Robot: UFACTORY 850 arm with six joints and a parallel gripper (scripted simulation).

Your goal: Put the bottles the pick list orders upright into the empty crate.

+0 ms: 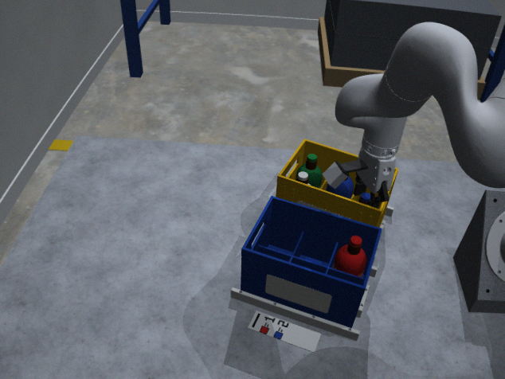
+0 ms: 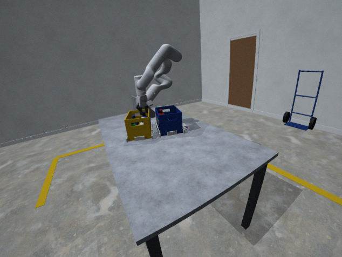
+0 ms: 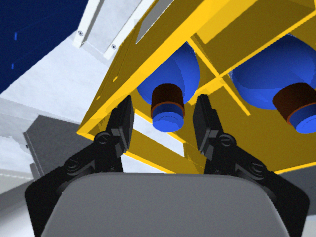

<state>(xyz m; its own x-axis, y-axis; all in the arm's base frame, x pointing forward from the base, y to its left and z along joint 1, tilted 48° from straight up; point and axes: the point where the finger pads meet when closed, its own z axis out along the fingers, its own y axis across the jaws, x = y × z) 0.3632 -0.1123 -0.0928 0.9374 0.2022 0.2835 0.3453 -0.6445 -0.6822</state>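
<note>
My hand is 6 cm short of the yellow crate, 8 cm to the left of it and 8 cm above it. Also, from my hand: white-capped bottle 16 cm ahead, 7 cm to the right, 7 cm below; red-label bottle 5 cm ahead, 15 cm to the left, 7 cm below; green bottle 13 cm ahead, 15 cm to the right, 7 cm below.
</note>
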